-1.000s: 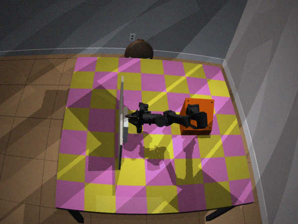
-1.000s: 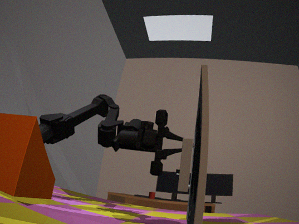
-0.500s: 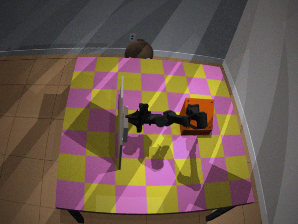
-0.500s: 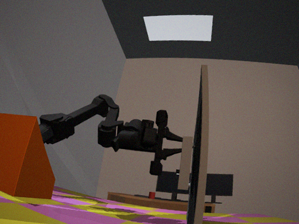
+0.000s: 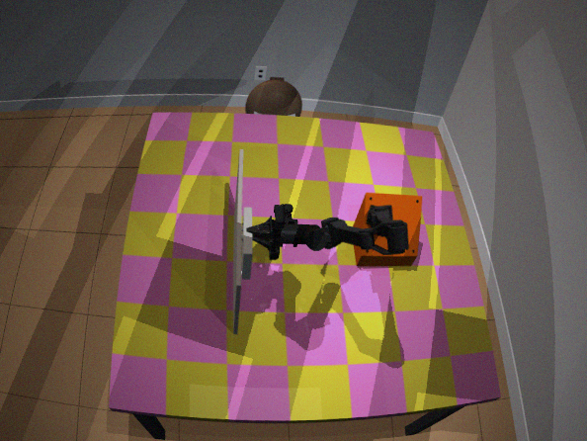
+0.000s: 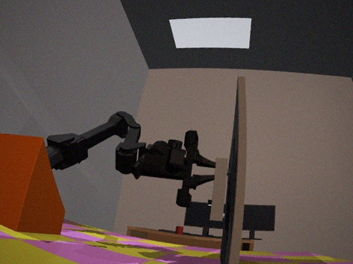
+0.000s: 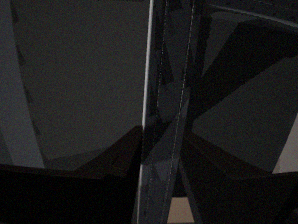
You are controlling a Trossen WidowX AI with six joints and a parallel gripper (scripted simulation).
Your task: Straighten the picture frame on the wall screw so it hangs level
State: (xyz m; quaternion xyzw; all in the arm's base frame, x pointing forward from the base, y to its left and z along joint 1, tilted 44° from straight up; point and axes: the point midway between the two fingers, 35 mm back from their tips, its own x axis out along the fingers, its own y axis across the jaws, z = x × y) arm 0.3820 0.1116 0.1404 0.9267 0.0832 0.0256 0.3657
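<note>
Now: the picture frame 50 mm below my gripper tip. Also, from my gripper tip: thin upright wall panel (20 mm ahead, 10 mm to the right, 70 mm below).
</note>
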